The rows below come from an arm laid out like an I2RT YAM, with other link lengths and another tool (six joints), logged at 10 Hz.
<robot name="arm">
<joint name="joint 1" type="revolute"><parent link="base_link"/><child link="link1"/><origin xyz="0.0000 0.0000 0.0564"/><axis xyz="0 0 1"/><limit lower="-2.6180" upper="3.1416"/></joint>
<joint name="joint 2" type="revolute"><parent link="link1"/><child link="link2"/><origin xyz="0.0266 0.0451 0.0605"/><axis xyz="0 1 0"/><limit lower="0.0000" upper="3.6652"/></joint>
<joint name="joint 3" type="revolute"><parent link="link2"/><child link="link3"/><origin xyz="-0.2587 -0.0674 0.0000"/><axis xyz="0 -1 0"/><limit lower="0.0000" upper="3.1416"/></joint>
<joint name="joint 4" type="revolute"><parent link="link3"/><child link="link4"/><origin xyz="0.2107 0.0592 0.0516"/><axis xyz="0 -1 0"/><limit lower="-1.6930" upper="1.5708"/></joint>
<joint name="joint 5" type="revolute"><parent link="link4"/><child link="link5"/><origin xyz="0.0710 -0.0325 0.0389"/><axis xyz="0 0 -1"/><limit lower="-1.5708" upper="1.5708"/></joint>
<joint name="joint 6" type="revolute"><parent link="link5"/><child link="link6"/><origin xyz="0.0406 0.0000 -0.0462"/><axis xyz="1 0 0"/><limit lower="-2.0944" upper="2.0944"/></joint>
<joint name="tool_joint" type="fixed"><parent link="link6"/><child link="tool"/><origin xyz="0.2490 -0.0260 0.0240" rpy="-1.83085 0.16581 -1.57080"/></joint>
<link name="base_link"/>
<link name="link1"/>
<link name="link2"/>
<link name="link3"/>
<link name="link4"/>
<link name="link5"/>
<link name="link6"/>
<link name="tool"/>
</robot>
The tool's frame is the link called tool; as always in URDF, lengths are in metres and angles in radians.
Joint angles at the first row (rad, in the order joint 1, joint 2, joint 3, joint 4, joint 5, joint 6):
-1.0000 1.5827 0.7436 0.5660 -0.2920 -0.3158
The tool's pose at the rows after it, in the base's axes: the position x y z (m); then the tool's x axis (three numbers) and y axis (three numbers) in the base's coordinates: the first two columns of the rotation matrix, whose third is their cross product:
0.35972 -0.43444 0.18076 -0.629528 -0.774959 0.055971 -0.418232 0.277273 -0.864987
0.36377 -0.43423 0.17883 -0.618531 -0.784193 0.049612 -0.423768 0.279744 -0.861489
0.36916 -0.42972 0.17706 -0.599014 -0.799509 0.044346 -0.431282 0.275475 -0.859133
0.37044 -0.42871 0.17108 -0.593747 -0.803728 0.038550 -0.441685 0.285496 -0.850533
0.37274 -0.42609 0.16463 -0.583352 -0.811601 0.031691 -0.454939 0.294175 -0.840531
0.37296 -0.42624 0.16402 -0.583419 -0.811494 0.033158 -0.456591 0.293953 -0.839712
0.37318 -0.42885 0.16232 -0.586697 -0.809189 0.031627 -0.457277 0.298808 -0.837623
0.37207 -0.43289 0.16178 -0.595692 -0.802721 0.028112 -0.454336 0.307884 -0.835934
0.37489 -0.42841 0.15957 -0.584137 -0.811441 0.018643 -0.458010 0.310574 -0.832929
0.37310 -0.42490 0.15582 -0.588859 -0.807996 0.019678 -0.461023 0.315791 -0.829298
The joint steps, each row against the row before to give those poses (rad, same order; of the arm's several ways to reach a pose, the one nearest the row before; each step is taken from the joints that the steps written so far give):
-0.0106 0.0154 0.0201 -0.0069 -0.0102 0.0081
-0.0018 0.0112 0.0174 -0.0157 -0.0162 -0.0010
0.0000 0.0048 0.0069 -0.0100 -0.0245 -0.0042
0.0000 0.0061 0.0080 -0.0207 -0.0055 -0.0027
0.0000 0.0056 0.0093 -0.0258 -0.0115 -0.0050
0.0009 0.0016 0.0008 -0.0006 0.0017 -0.0015
-0.0002 0.0095 0.0087 -0.0029 0.0037 0.0013
-0.0006 0.0068 0.0109 -0.0064 0.0093 0.0058
0.0015 -0.0014 -0.0006 -0.0090 -0.0144 0.0021
0.0076 -0.0104 -0.0202 0.0047 0.0140 0.0016

